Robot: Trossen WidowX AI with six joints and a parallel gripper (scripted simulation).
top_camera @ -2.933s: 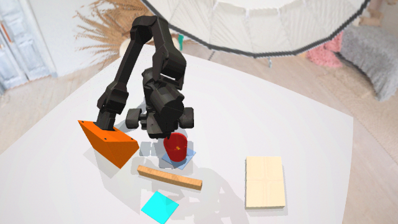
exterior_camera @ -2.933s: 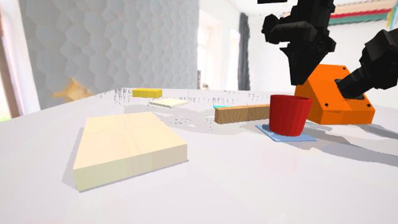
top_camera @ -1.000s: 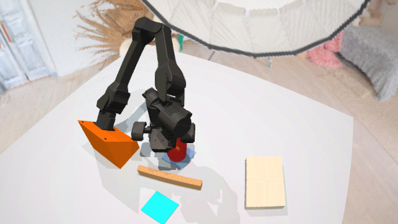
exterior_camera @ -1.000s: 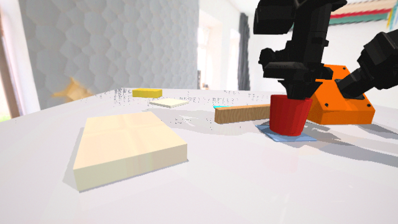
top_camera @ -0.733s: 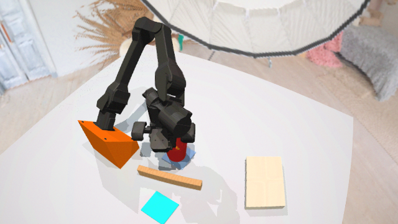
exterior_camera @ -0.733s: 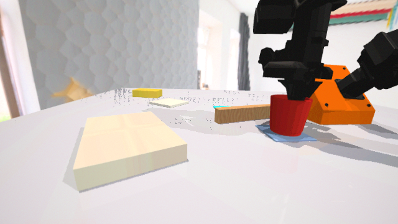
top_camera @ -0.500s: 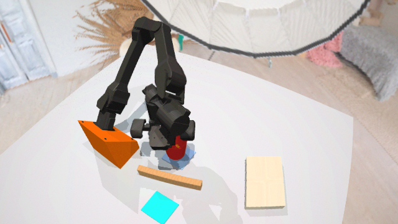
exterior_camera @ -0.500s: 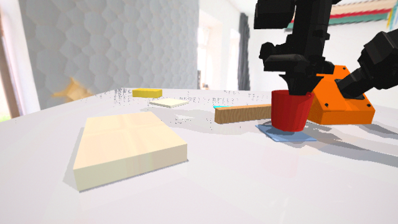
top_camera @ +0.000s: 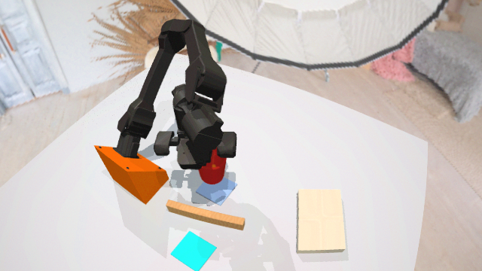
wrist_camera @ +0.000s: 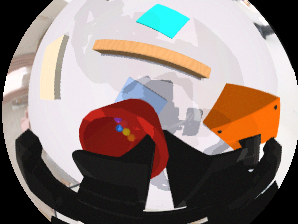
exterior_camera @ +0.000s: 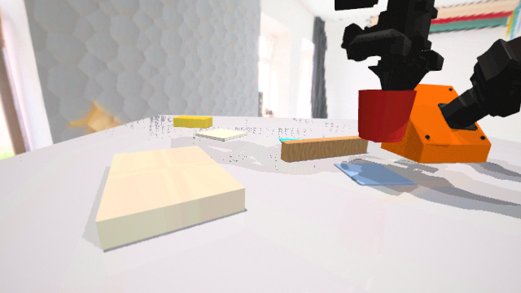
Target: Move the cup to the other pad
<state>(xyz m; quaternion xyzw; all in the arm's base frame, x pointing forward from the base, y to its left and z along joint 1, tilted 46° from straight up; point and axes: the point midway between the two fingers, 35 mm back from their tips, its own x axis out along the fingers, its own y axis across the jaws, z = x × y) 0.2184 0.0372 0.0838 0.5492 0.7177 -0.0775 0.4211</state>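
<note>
The cyan pad lies 100 mm ahead of my gripper tip, 170 mm to the right of it and 100 mm below it. Also, from my gripper tip: red cup (30 mm ahead, 20 mm to the left); then wooden bar (60 mm ahead, 80 mm to the right, 90 mm below); then light blue pad (30 mm ahead, 20 mm to the left, 100 mm below).
</note>
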